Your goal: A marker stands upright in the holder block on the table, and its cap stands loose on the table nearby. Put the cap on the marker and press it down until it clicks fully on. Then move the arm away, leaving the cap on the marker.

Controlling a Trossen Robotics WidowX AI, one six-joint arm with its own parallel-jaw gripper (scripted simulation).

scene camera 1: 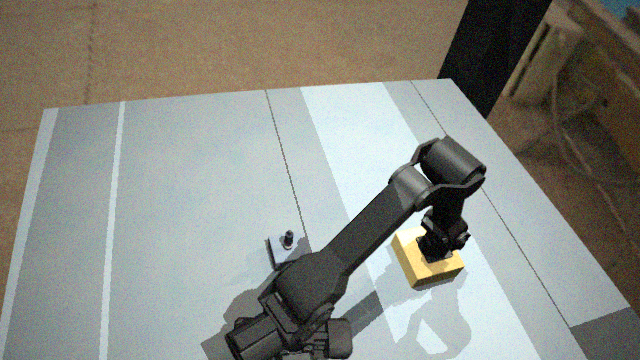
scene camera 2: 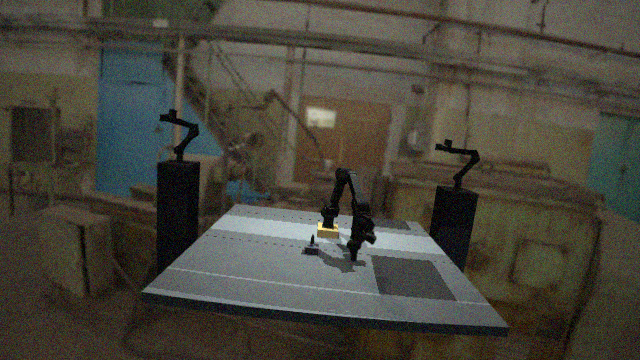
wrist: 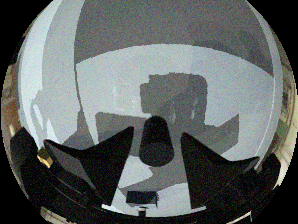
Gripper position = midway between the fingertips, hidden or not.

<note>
In view: my gripper (wrist: 158,134) and a dark marker cap (wrist: 156,149).
</note>
